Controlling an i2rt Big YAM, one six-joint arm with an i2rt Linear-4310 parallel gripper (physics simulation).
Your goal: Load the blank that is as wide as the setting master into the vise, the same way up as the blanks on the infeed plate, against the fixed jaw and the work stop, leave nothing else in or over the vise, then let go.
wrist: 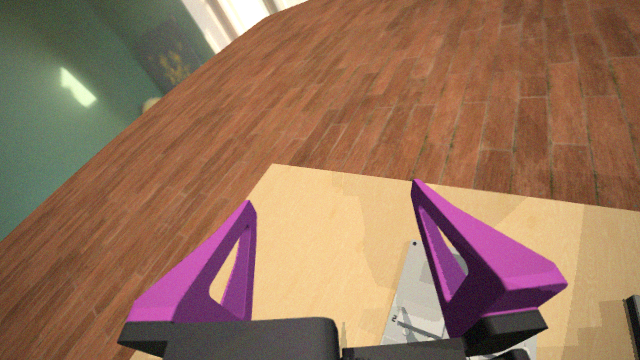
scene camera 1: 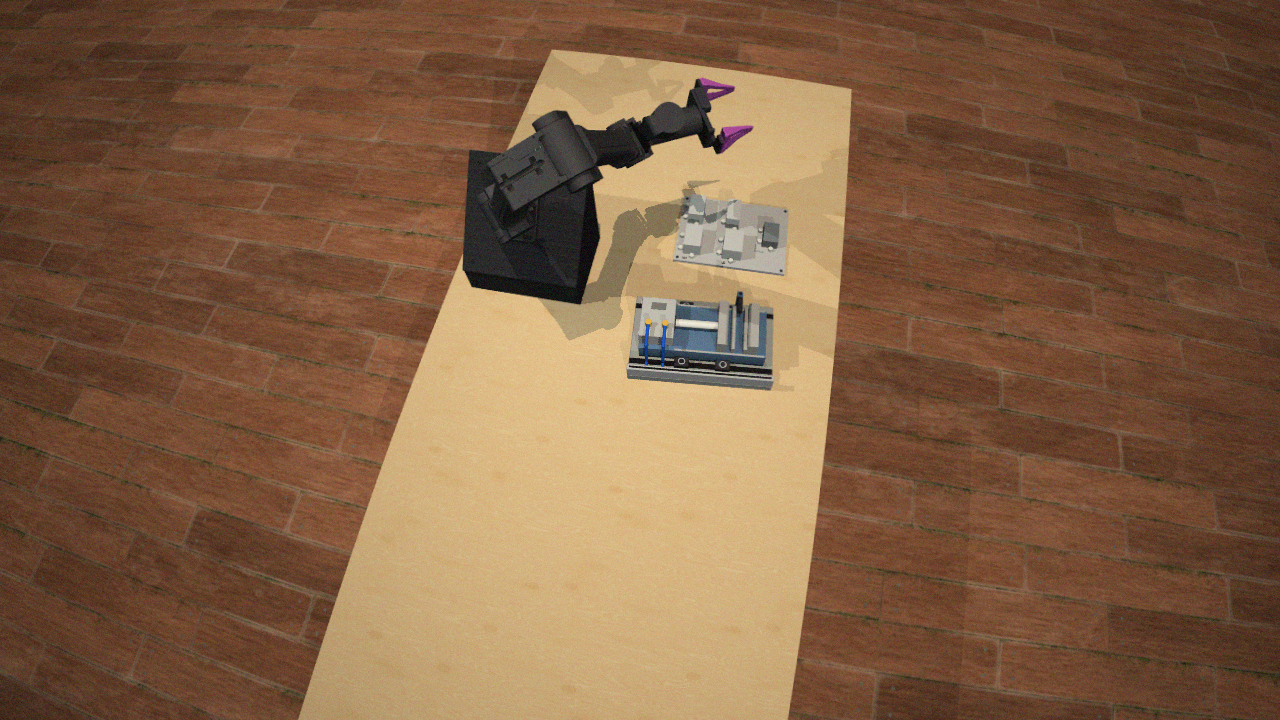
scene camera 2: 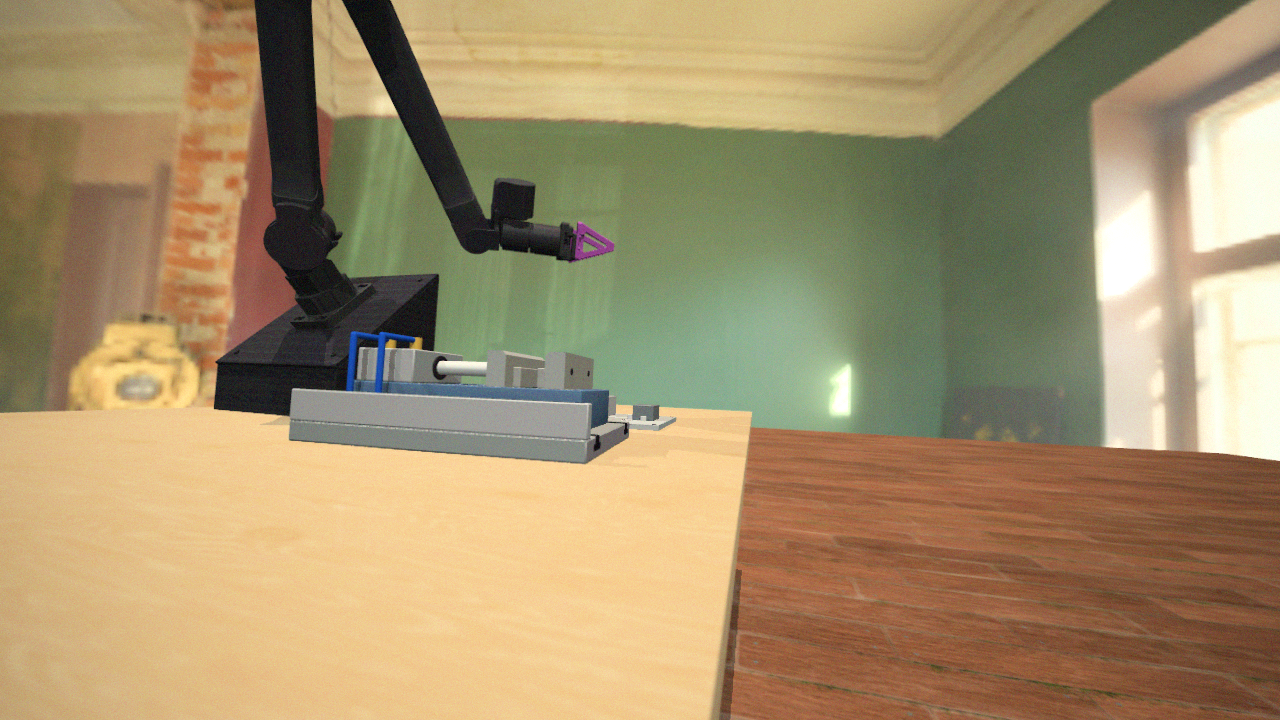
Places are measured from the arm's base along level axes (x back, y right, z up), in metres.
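Pixels of known places: gripper, fingertip midpoint: (wrist: 330, 196) (scene camera 1: 743, 108) (scene camera 2: 609, 249); arm's base at its link origin: (scene camera 2: 337, 308).
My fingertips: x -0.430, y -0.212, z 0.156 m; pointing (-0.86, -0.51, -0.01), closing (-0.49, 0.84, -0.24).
Note:
For each thing: its middle in the pictures, then the offset to it from my fingertips. "spot": a spot on its surface instead.
- infeed plate at the middle of its body: (wrist: 455, 331) (scene camera 1: 732, 234) dz -0.332, dx -0.016, dy +0.066 m
- front-left blank at the middle of its body: (scene camera 1: 693, 239) dz -0.310, dx +0.072, dy +0.113 m
- front-middle blank at the middle of its body: (scene camera 1: 733, 244) dz -0.310, dx -0.020, dy +0.112 m
- darker grey block at the middle of its body: (scene camera 2: 646, 412) (wrist: 465, 270) (scene camera 1: 770, 235) dz -0.316, dx -0.104, dy +0.064 m
- blue vise at the middle of its body: (scene camera 2: 483, 394) (scene camera 1: 703, 333) dz -0.287, dx +0.013, dy +0.364 m
- lower grey piece at a spot on its surface: (scene camera 2: 526, 376) spot: dz -0.265, dx -0.054, dy +0.390 m
- black upright piece at a spot on its surface: (scene camera 1: 739, 302) spot: dz -0.241, dx -0.051, dy +0.304 m
My gripper (scene camera 1: 742, 108) (scene camera 2: 612, 246) (wrist: 330, 196) is open and empty, high above the table, behind the infeed plate (scene camera 1: 760, 263) (wrist: 412, 285). Several light grey blanks stand on the plate, among them a front-left blank (scene camera 1: 691, 236) and a front-middle blank (scene camera 1: 733, 242). A darker grey block (scene camera 1: 769, 234) (scene camera 2: 645, 411) stands at its right. In the wrist view the right finger covers part of the plate. The blue vise (scene camera 1: 702, 345) (scene camera 2: 597, 407) has a moving jaw (scene camera 1: 725, 326) and a fixed jaw (scene camera 1: 753, 327) (scene camera 2: 568, 369). A lower grey piece (scene camera 2: 526, 376) shows between them; I cannot tell its kind.
A black upright piece (scene camera 1: 739, 302) rises at the back of the vise jaws. Two blue bent rods with yellow ends (scene camera 1: 647, 344) (scene camera 2: 380, 362) stand at the vise's left. The black arm base (scene camera 1: 528, 250) (scene camera 2: 286, 385) is left of the vise and plate. The table's right edge lies beyond them.

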